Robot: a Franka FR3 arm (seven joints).
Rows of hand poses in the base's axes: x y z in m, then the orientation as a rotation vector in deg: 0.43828 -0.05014 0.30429 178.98 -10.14 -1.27; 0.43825 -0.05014 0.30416 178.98 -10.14 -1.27; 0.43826 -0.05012 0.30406 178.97 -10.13 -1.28; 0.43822 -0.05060 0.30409 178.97 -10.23 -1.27; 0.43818 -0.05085 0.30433 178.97 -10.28 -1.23; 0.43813 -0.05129 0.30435 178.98 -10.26 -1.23; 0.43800 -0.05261 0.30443 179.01 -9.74 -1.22; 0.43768 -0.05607 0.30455 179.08 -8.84 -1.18; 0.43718 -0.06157 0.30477 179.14 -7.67 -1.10; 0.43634 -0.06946 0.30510 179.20 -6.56 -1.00; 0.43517 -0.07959 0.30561 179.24 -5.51 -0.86; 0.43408 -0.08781 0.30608 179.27 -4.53 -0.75; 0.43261 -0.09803 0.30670 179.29 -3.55 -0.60; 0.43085 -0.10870 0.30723 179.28 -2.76 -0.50; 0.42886 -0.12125 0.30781 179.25 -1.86 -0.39; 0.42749 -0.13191 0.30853 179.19 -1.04 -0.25; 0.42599 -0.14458 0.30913 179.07 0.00 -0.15; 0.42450 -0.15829 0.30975 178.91 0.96 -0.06; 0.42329 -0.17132 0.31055 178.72 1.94 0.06; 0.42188 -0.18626 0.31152 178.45 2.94 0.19
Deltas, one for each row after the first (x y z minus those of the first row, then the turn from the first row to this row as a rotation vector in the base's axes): -0.00003 0.00000 -0.00013 0.00 0.00 0.00; -0.00002 0.00002 -0.00023 -0.01 0.01 0.01; -0.00006 -0.00046 -0.00020 -0.01 0.00 -0.06; -0.00010 -0.00071 0.00004 0.00 -0.03 -0.09; -0.00015 -0.00115 0.00006 0.00 -0.03 -0.08; -0.00028 -0.00247 0.00014 0.01 -0.03 0.26; -0.00060 -0.00593 0.00026 0.03 -0.05 0.83; -0.00110 -0.01143 0.00048 0.04 -0.10 1.58; -0.00194 -0.01932 0.00081 0.06 -0.16 2.29; -0.00311 -0.02945 0.00132 0.06 -0.25 2.96; -0.00420 -0.03767 0.00179 0.06 -0.31 3.59; -0.00567 -0.04789 0.00241 0.06 -0.41 4.22; -0.00743 -0.05856 0.00294 0.04 -0.46 4.72; -0.00942 -0.07111 0.00352 0.00 -0.53 5.30; -0.01079 -0.08177 0.00424 -0.07 -0.61 5.82; -0.01229 -0.09444 0.00484 -0.19 -0.66 6.49; -0.01378 -0.10815 0.00546 -0.35 -0.71 7.11; -0.01499 -0.12118 0.00626 -0.53 -0.77 7.74; -0.01640 -0.13612 0.00723 -0.79 -0.84 8.38
